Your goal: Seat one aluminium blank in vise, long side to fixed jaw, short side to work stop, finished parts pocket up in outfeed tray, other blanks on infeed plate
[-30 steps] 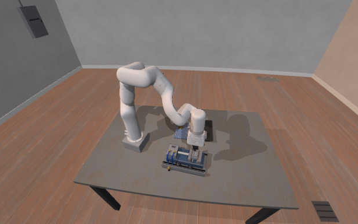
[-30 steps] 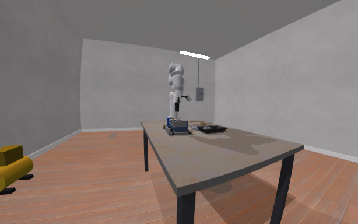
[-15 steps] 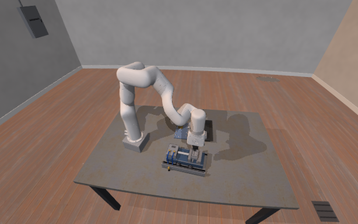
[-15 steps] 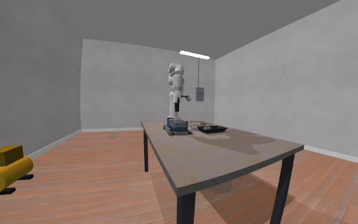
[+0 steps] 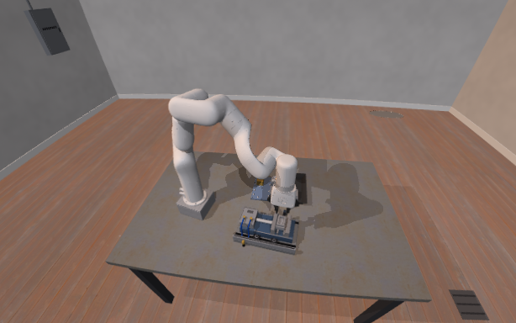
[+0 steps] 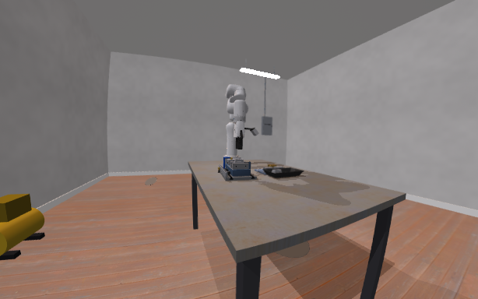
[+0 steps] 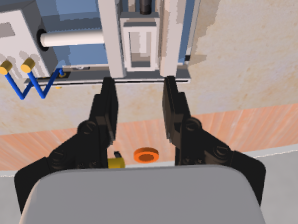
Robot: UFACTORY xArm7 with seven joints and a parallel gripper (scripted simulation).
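The white piston rod lies 8 cm behind my hand and 12 cm below it. Also, from my hand: brass blank (17 cm behind, 33 cm to the left, 17 cm below); then vise (6 cm behind, 16 cm below).
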